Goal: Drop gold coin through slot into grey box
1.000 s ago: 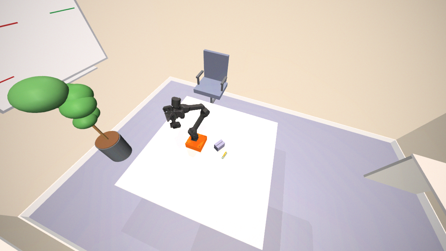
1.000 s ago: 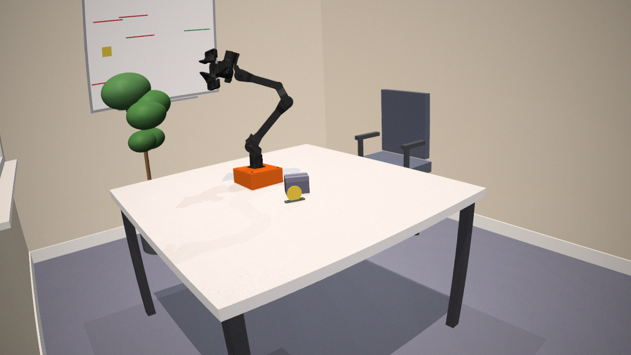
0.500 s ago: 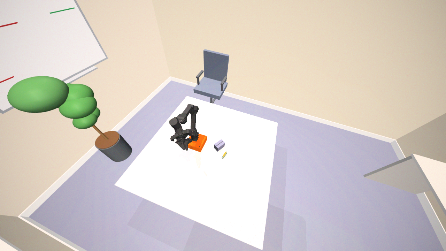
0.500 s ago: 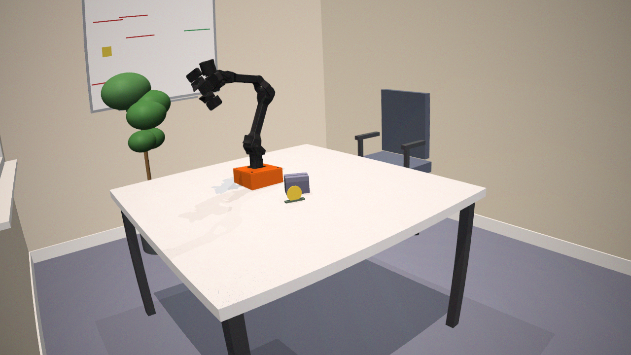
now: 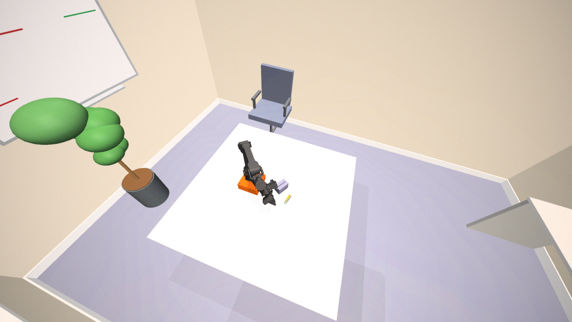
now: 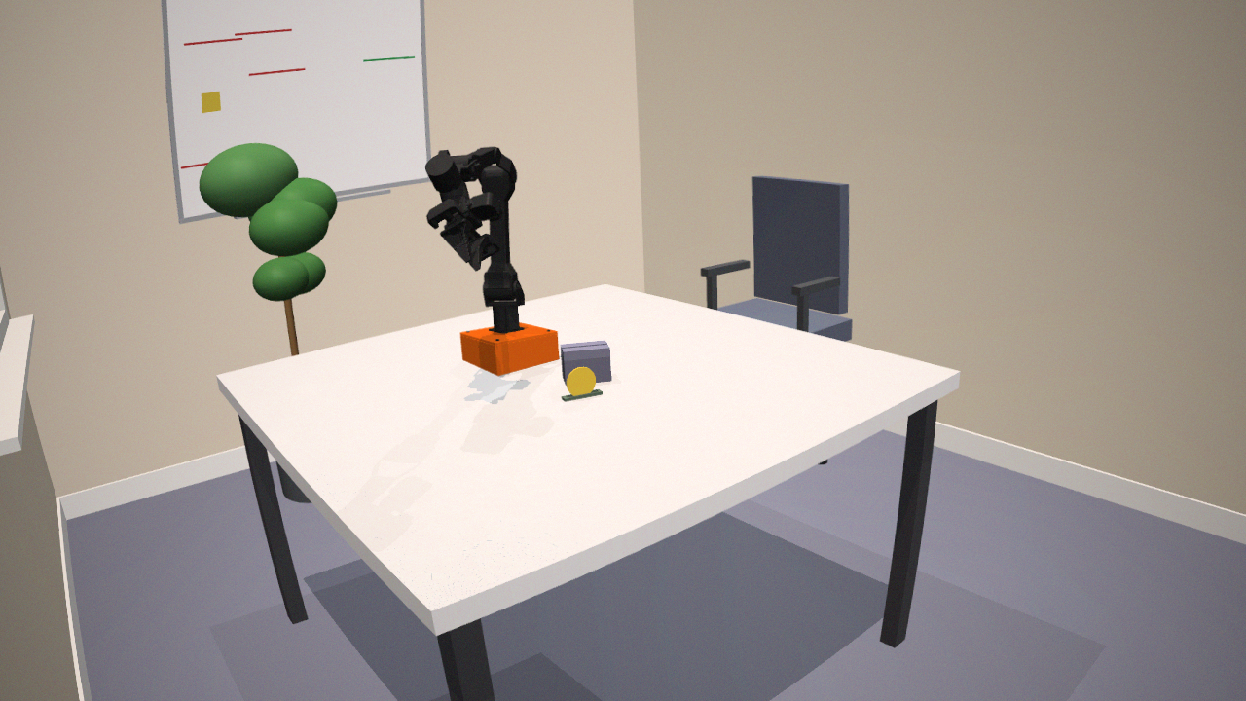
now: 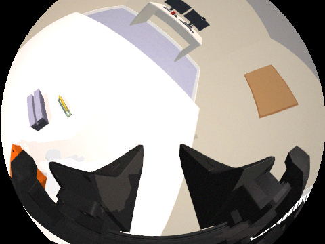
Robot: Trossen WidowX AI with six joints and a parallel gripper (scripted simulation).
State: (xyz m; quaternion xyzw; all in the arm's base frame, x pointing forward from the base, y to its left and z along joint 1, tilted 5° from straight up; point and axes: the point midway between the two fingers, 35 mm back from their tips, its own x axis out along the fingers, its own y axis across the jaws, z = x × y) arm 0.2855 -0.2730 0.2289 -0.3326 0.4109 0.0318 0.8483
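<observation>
My gripper tip is 270 mm above the gold coin, 200 mm to the right of it and 50 mm short of it.
</observation>
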